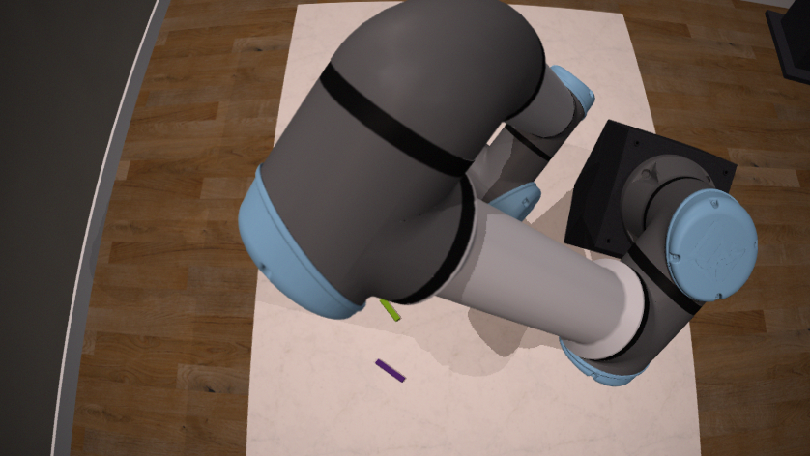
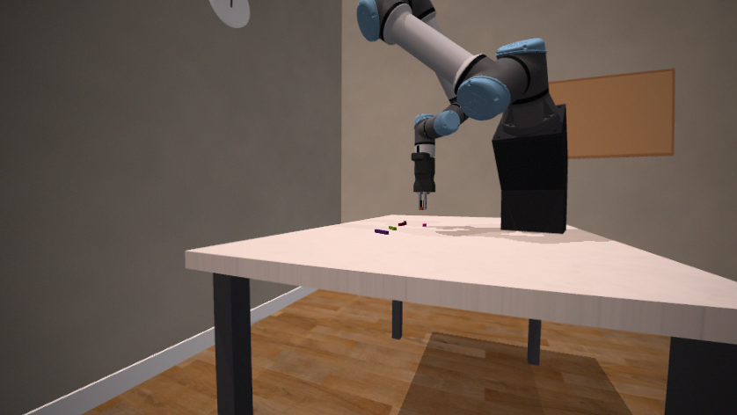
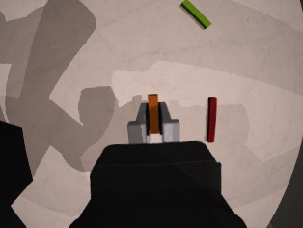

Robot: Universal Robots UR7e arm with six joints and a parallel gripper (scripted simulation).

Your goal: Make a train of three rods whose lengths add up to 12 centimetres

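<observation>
Right now my hand is 3 cm to the left of the magenta rod and 8 cm above it. Also, from my hand: red rod 9 cm ahead, 3 cm to the right, 8 cm below; orange rod 1 cm below; lime rod 6 cm ahead, 13 cm to the left, 8 cm below.
</observation>
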